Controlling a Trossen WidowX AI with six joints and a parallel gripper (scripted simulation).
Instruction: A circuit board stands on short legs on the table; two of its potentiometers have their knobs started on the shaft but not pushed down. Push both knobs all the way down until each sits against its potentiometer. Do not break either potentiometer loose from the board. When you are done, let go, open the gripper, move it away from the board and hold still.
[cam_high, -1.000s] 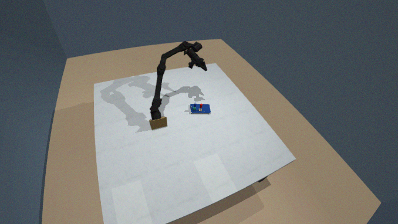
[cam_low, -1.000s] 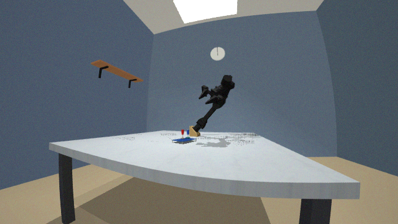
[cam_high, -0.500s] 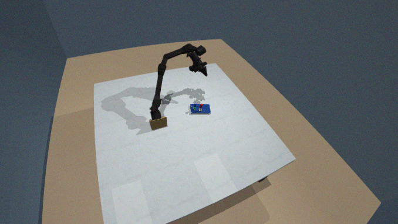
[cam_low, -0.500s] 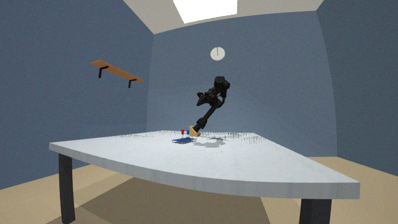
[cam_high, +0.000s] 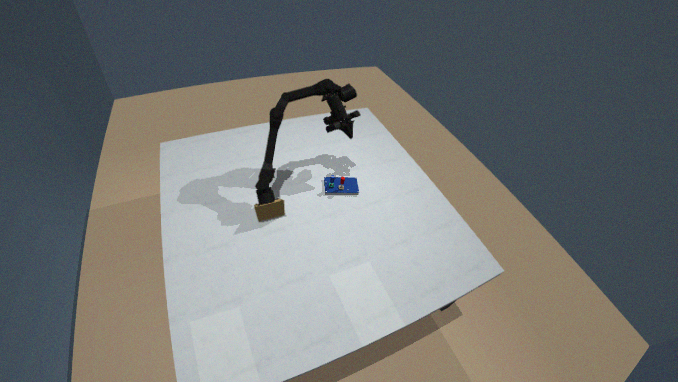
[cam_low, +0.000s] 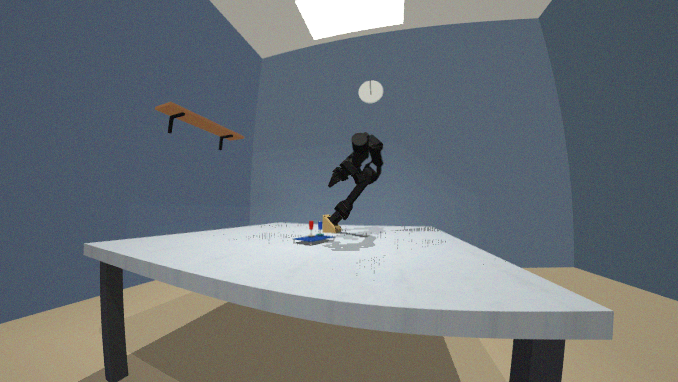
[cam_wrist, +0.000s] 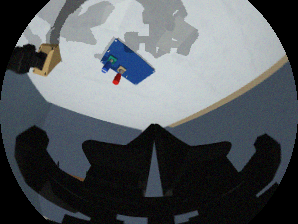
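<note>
The red knob is 60 mm behind my gripper tip, 110 mm to the right of it and 160 mm below it.
</note>
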